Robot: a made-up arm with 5 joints.
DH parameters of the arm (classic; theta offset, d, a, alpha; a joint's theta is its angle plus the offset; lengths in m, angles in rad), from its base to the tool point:
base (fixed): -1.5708 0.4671 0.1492 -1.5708
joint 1: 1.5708 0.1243 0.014 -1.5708
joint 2: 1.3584 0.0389 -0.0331 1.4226
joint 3: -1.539 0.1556 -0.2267 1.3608
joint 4: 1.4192 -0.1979 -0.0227 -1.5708
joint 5: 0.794 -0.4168 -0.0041 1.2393
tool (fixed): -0.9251 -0.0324 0 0
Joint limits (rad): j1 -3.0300..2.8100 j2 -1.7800..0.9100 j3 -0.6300..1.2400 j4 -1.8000..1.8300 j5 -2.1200..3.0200
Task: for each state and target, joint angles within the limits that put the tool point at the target. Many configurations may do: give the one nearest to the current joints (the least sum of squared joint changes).
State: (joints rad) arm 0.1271 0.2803 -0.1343 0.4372 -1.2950
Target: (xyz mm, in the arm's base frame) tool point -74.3 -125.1 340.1
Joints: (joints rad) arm 0.6431 -0.1749 0.3586 -0.0743 -1.3443
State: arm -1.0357 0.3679 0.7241 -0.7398 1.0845
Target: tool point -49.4 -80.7 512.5
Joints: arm -0.8893 -0.1026 0.6132 -0.4038 0.9167
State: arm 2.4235 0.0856 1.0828 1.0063 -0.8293
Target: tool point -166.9 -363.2 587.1
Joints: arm 2.8100 0.8106 1.2076 0.4759 -0.7994
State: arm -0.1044 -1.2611 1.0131 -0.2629 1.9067
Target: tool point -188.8 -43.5 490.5
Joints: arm -0.0631 -1.5833 1.2370 -1.0602 1.8486
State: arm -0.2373 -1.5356 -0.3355 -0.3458 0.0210
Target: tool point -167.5 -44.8 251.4
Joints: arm -0.1506 -1.5707 -0.2175 -1.1723 0.0346
